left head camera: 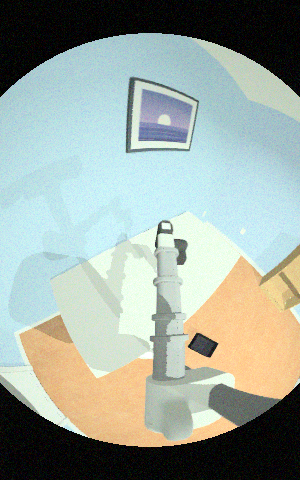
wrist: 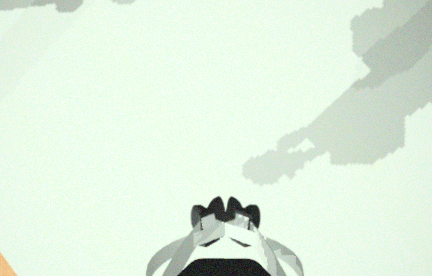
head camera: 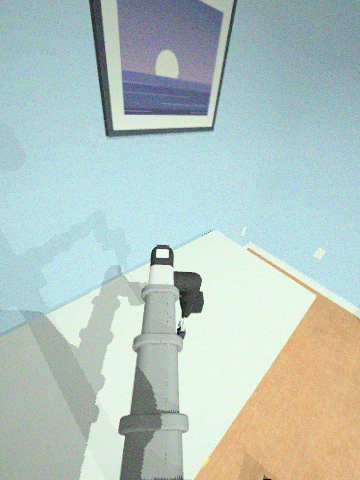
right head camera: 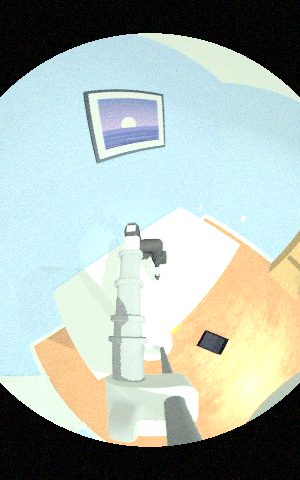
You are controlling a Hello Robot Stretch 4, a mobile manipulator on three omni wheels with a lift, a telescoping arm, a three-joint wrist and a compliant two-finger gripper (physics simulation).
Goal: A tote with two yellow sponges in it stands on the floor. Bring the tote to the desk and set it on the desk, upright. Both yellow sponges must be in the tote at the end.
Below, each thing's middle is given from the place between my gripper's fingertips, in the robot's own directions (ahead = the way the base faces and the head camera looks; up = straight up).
Labels:
I see the framed picture (head camera: 158, 74) 81 cm above my hand, 56 cm ahead of it and 8 cm to the left of it.

